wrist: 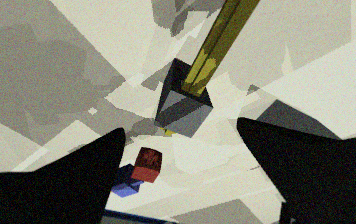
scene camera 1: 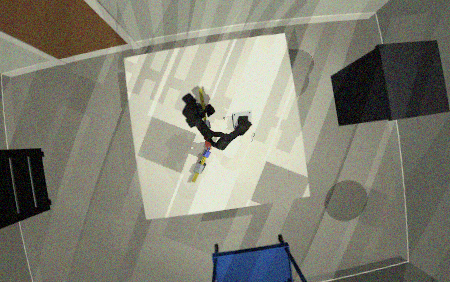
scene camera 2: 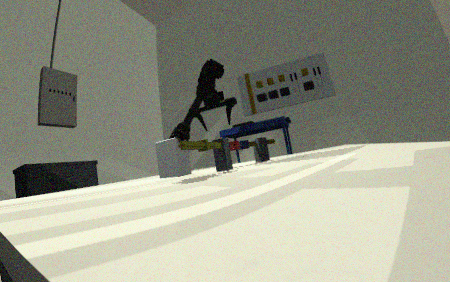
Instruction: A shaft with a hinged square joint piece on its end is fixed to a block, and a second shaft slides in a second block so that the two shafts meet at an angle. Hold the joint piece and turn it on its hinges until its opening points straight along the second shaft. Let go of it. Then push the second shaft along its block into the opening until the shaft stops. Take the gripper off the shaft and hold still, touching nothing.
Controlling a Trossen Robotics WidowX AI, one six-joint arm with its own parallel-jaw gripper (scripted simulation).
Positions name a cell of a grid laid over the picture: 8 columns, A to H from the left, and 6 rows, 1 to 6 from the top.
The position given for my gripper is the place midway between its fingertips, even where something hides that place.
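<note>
There's a red joint piece (wrist: D5) that I can see, and my gripper (scene camera 2: D3) is open with nothing in it. You'd find my gripper in the wrist view too (wrist: E4).
</note>
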